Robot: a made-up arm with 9 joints. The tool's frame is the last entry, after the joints. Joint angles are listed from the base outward.
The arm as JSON. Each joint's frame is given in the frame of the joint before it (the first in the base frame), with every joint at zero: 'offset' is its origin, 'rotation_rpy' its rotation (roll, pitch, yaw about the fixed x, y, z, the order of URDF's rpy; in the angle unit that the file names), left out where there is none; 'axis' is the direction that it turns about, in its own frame. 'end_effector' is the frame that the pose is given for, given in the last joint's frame.
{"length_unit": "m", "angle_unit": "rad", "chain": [
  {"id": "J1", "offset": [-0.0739, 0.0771, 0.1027], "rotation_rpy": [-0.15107, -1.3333, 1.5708], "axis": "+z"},
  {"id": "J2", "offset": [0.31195, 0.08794, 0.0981], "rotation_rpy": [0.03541, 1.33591, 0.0], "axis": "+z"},
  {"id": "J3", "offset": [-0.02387, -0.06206, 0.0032], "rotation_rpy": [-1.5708, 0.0, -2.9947], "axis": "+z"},
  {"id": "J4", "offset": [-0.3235, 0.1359, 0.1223], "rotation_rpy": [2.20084, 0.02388, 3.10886], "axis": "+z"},
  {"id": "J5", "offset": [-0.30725, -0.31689, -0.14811], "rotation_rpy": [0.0, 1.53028, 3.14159], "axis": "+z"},
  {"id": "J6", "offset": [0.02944, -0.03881, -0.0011], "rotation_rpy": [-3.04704, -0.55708, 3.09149], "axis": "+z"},
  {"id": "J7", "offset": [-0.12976, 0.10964, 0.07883], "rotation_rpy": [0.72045, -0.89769, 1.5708], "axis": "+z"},
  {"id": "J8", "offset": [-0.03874, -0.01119, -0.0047], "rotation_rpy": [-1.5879, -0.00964, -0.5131], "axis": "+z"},
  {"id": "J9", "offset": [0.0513, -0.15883, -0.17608], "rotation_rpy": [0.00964, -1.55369, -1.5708], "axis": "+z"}
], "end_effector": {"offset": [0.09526, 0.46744, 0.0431], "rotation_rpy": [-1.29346, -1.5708, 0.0]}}
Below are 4 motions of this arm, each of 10 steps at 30 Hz.
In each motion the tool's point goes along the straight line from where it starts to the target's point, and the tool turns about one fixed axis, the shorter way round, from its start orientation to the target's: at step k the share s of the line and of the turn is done. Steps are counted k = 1, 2, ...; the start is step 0. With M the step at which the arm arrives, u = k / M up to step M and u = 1 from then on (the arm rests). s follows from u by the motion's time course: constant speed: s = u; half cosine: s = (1 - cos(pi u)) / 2; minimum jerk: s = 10 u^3 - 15 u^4 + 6 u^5.
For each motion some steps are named. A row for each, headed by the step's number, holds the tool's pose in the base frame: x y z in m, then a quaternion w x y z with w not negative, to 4 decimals.
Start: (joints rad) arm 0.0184 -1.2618 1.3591 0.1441 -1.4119 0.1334 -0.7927 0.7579 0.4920
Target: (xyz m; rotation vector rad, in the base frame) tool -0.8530 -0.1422 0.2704 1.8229 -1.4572 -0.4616
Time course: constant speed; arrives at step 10
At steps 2, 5, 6, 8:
2: -0.6443 -0.3566 0.2453 0.3226 0.8780 -0.3441 -0.0810
5: -0.7226 -0.2762 0.2547 0.3449 0.8241 -0.4331 -0.1195
6: -0.7487 -0.2494 0.2579 0.3513 0.8038 -0.4616 -0.1321
8: -0.8008 -0.1958 0.2641 0.3628 0.7597 -0.5165 -0.1565

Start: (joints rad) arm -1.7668 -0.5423 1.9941 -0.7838 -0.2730 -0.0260 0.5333 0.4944 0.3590
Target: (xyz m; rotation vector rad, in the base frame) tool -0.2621 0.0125 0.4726 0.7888 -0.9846 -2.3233
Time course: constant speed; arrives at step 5
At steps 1, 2, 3, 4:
1: -0.2060 0.0166 0.5337 0.2212 0.2391 -0.3408 -0.8819
2: -0.2200 0.0156 0.5184 0.2276 0.2517 -0.3460 -0.8747
3: -0.2340 0.0146 0.5031 0.2339 0.2643 -0.3511 -0.8673
4: -0.2481 0.0135 0.4879 0.2402 0.2768 -0.3561 -0.8596

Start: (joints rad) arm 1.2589 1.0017 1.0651 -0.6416 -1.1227 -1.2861 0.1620 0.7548 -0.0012
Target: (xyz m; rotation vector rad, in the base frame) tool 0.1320 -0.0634 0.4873 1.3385 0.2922 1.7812
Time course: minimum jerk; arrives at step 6
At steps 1, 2, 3, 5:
1: 0.1294 -0.1546 0.4924 0.4962 0.5787 0.1338 0.6333
2: 0.1299 -0.1381 0.4915 0.4851 0.5717 0.1309 0.6486
3: 0.1307 -0.1107 0.4899 0.4663 0.5595 0.1260 0.6735
5: 0.1319 -0.0668 0.4875 0.4349 0.5387 0.1179 0.7119

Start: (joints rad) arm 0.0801 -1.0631 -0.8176 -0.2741 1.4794 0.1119 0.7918 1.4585 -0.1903
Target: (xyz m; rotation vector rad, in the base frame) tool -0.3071 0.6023 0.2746 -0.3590 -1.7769 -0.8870
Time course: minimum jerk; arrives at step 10
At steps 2, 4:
2: -0.3273 0.6257 0.4724 0.5482 -0.1595 -0.6609 -0.4870
4: -0.3218 0.6193 0.4179 0.5450 -0.1574 -0.6856 -0.4563

